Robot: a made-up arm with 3 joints.
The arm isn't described. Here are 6 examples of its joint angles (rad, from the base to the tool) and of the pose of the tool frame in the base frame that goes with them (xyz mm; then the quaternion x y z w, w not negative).
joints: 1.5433 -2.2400 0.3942
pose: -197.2 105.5 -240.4 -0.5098 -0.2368 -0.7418 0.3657
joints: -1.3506 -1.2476 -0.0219
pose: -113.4 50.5 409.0 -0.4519 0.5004 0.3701 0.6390
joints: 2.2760 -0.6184 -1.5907
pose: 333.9 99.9 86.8 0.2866 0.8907 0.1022 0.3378
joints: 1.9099 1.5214 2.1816
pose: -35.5 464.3 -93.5 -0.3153 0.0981 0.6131 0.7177
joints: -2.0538 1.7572 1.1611
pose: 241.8 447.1 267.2 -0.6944 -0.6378 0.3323 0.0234
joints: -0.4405 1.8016 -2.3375
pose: -48.1 627.8 308.0 0.1417 -0.5046 -0.7709 0.3620
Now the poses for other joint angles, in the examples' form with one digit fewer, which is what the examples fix.
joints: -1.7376 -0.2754 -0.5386
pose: -193 236 445 -0.058 0.559 0.125 0.818
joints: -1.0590 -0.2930 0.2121
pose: -312 255 299 -0.133 0.587 0.060 0.796
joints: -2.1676 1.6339 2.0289
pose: 190 452 167 -0.727 -0.591 0.051 0.345
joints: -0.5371 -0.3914 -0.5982
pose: -398 197 37 -0.164 -0.030 0.105 0.980
